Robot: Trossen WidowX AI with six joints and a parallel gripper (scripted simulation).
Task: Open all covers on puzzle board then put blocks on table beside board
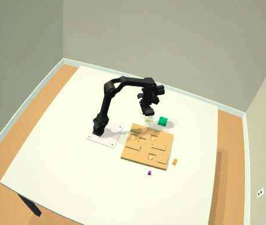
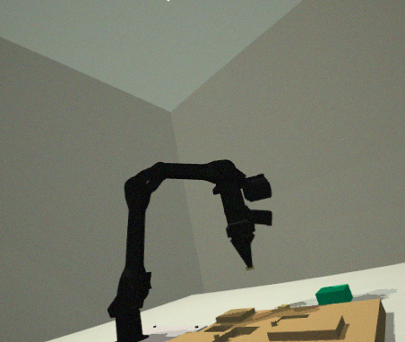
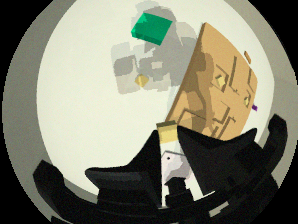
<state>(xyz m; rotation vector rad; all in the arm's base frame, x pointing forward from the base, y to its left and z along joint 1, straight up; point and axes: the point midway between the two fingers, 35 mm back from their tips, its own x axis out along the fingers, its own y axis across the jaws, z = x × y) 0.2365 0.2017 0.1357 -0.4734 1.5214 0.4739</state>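
The purple block is 170 mm ahead of my gripper tip, 370 mm to the right of it and 100 mm below it. Round my gripper tip: orange block (310 mm ahead, 220 mm to the right, 110 mm below); green block (140 mm ahead, 80 mm to the left, 100 mm below).
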